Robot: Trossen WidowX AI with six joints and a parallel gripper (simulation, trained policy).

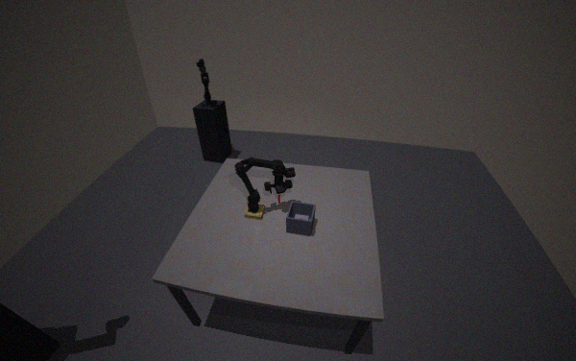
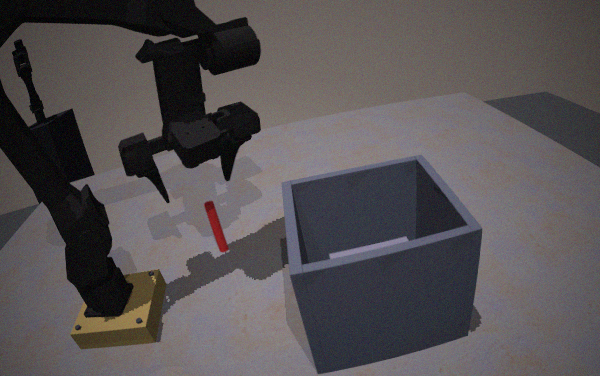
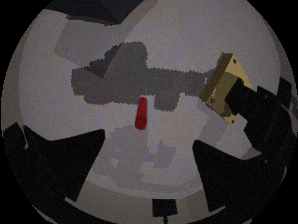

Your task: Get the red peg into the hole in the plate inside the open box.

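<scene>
Right now my gripper tip is 6 cm above the red peg and 1 cm short of it. Also, from my gripper tip: pale plate: 21 cm ahead, 17 cm to the right, 6 cm below.
</scene>
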